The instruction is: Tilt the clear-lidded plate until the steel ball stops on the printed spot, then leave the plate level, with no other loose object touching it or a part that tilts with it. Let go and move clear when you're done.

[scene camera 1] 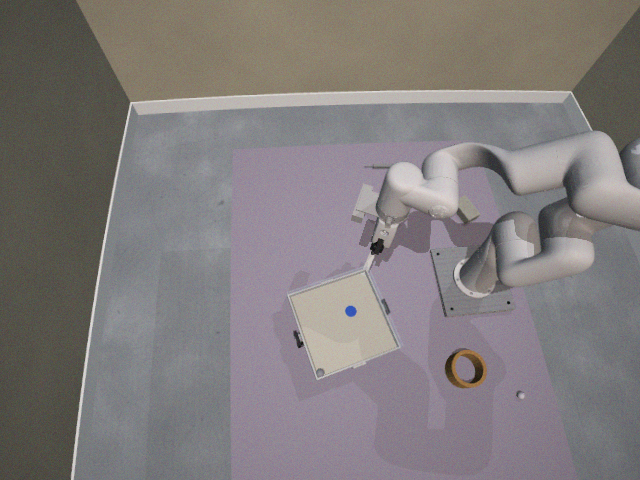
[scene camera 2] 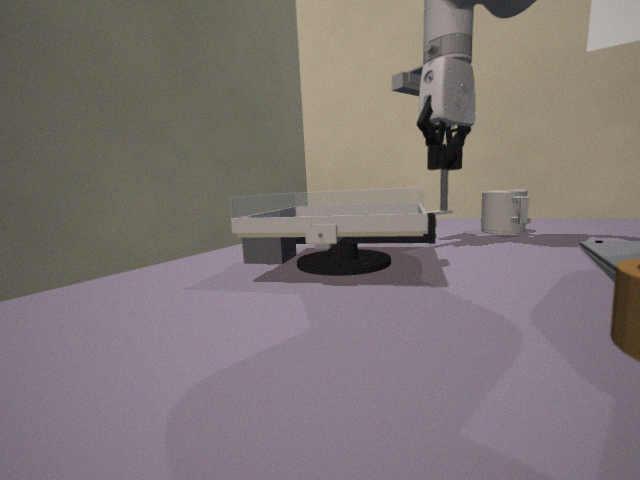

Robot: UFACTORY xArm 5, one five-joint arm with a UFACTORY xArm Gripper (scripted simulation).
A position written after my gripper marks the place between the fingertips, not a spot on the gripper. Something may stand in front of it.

I see my gripper [scene camera 2: 444, 169] and a square clear-lidded plate [scene camera 2: 268, 224].
The square clear-lidded plate also shows in scene camera 1 [scene camera 1: 343, 321].
